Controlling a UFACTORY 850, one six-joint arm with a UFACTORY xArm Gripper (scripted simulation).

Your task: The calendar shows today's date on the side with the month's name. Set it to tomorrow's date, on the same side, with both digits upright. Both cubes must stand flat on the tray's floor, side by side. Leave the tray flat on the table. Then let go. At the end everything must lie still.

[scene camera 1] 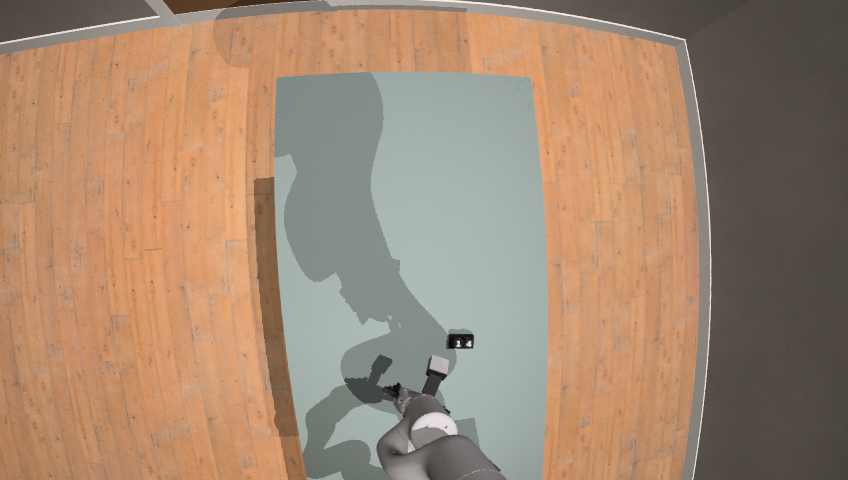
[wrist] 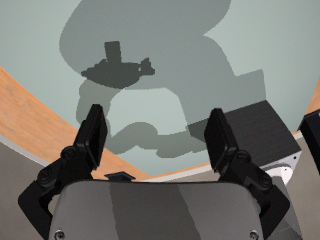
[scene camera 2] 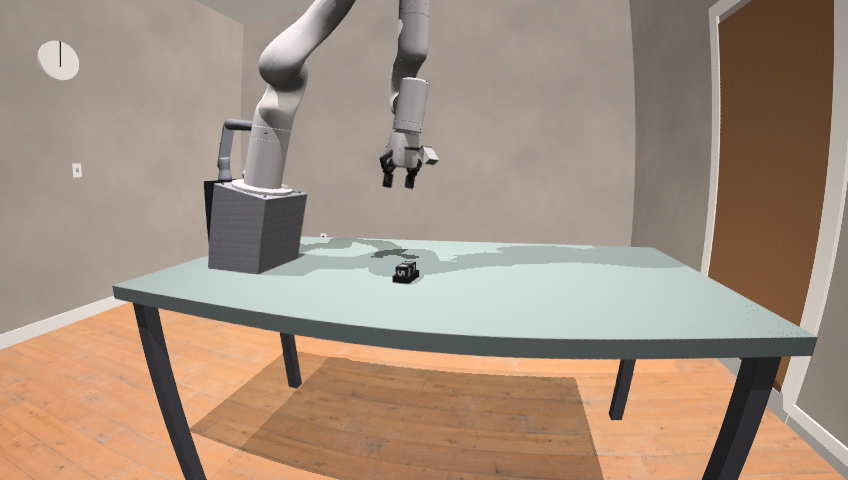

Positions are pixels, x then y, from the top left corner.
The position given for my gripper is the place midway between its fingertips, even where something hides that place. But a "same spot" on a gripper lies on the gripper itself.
Labels:
my gripper: scene camera 1; wrist; scene camera 2 398,187
same spot on my gripper: (wrist: 77,161) = (scene camera 1: 400,387)

